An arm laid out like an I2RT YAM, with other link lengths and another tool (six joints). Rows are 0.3 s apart.
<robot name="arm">
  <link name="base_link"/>
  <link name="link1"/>
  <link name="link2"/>
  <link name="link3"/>
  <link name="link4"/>
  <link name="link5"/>
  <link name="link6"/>
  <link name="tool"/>
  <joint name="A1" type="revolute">
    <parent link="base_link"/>
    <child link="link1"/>
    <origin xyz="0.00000 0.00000 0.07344"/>
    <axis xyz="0 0 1"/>
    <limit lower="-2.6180" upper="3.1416"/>
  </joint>
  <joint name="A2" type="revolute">
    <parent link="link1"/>
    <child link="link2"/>
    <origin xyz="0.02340 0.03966 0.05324"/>
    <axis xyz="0 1 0"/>
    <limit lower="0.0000" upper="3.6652"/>
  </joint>
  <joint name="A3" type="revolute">
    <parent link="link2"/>
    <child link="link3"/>
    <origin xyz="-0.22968 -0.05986 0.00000"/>
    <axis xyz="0 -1 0"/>
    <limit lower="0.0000" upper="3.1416"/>
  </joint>
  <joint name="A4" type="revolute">
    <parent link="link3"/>
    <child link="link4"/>
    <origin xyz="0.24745 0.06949 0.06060"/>
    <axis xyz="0 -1 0"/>
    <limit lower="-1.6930" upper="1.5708"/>
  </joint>
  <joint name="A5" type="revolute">
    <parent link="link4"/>
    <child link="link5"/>
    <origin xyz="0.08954 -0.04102 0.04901"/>
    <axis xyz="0 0 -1"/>
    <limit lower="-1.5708" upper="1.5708"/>
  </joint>
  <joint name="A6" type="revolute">
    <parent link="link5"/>
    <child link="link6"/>
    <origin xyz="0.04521 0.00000 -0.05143"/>
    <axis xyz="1 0 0"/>
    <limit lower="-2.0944" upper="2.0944"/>
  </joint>
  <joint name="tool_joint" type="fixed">
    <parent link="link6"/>
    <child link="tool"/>
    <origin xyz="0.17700 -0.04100 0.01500" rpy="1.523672 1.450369 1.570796"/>
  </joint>
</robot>
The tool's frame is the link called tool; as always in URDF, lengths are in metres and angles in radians.
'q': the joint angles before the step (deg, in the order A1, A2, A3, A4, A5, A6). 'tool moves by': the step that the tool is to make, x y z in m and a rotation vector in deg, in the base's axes. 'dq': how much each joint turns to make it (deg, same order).
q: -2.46 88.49 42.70 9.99 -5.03 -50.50
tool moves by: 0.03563 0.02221 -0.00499 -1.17 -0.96 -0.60
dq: 4.69 9.69 7.64 3.10 5.00 2.10
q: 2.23 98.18 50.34 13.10 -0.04 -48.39
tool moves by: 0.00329 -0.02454 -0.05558 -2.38 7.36 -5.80
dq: -0.12 9.31 5.53 -3.77 5.75 1.89
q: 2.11 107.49 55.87 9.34 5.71 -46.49
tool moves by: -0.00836 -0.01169 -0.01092 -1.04 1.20 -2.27
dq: -0.30 0.39 -1.25 0.34 2.12 0.61
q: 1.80 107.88 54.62 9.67 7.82 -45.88
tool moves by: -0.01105 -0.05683 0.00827 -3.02 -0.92 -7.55
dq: -4.31 -1.65 -1.85 1.14 4.43 0.02
